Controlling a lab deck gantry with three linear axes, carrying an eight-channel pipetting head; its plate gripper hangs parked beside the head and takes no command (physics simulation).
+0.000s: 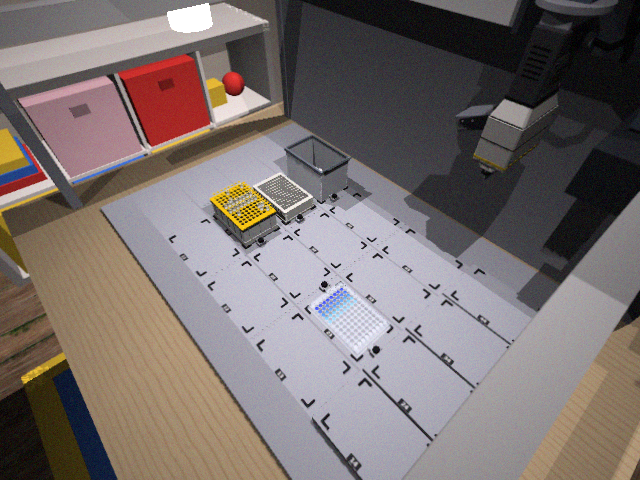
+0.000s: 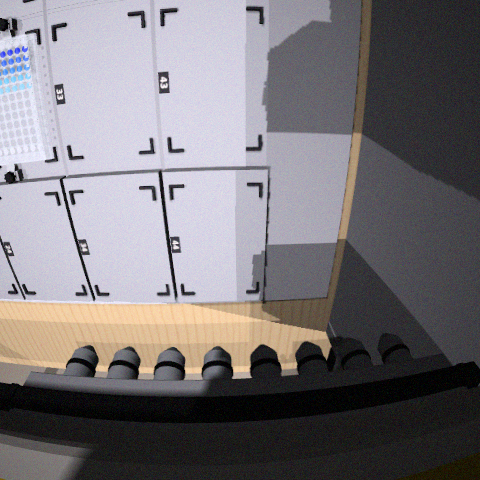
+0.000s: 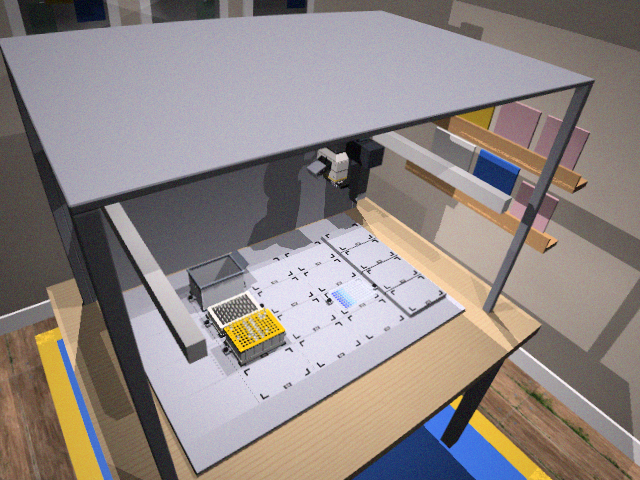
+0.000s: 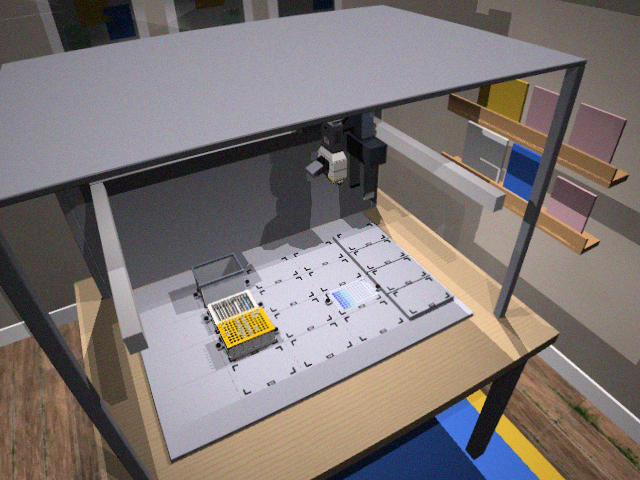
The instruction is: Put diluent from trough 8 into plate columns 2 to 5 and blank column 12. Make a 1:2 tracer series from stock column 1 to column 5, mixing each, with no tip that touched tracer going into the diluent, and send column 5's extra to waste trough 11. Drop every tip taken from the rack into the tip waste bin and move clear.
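Observation:
The pipetting head (image 1: 509,139) (image 3: 338,167) (image 4: 337,165) hangs high at the deck's far right, away from all labware. Its nozzles (image 2: 172,364) are bare. My parked plate gripper (image 4: 361,192) hangs beside it; its finger state is unclear. The plate (image 1: 335,330) (image 2: 42,125) shows five blue columns, fading from dark to pale; the rest look colourless. The yellow tip rack (image 1: 258,232) (image 3: 258,348) (image 4: 253,346) is partly filled. The white-framed trough block (image 1: 299,207) stands between it and the grey waste bin (image 1: 330,181) (image 3: 219,291). Trough levels and the bin's contents cannot be made out.
Black locating knobs (image 1: 375,349) (image 2: 11,176) stand at the plate's ends. A raised deck section (image 3: 410,289) lies right of the plate. Enclosure posts and side beams (image 3: 155,279) (image 4: 439,162) flank the deck. A shelf unit (image 1: 232,20) with bins stands behind its left end.

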